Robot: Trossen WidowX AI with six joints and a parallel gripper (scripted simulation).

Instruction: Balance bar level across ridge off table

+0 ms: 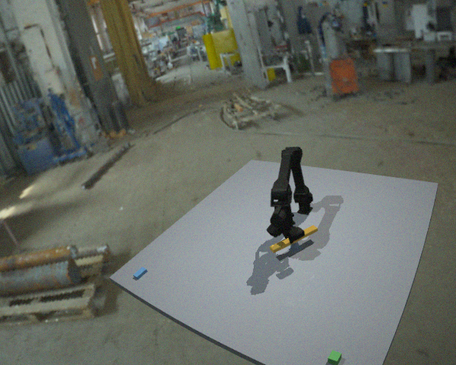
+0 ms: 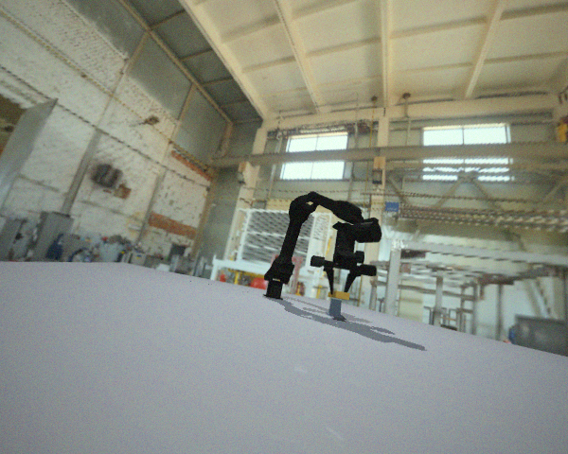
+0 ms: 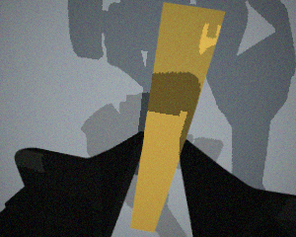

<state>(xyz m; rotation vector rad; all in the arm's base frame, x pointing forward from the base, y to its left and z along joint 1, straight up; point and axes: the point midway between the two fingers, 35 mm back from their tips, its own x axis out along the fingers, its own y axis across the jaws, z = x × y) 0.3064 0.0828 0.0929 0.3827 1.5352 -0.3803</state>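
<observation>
The bar is 20 mm behind my gripper tip and 10 mm to the left of it. Round my gripper tip: green cube: 430 mm ahead, 420 mm to the left, 40 mm below; then small blue block: 580 mm to the right, 430 mm ahead, 50 mm below; then blue-grey ridge: 30 mm below, 20 mm behind, 10 mm to the left.
</observation>
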